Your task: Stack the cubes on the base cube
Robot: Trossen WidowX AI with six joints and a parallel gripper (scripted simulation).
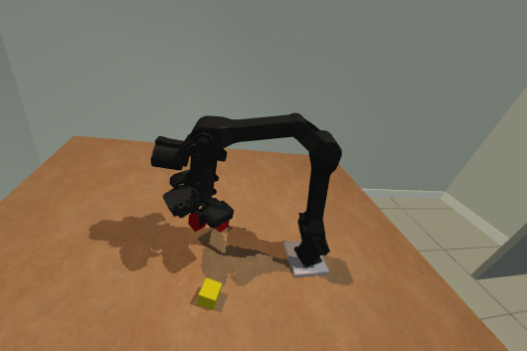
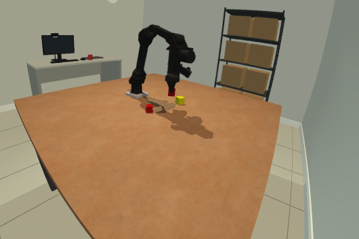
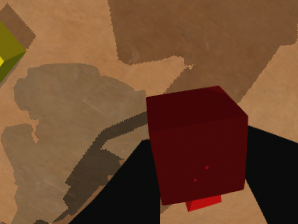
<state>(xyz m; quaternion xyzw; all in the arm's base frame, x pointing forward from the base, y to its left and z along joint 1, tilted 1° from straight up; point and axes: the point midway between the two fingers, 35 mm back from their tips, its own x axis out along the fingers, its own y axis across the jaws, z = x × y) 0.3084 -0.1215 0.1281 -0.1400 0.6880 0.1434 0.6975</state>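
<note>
My gripper tip is now 140 mm to the right of the yellow base cube, 90 mm above it and 10 mm past it.
</note>
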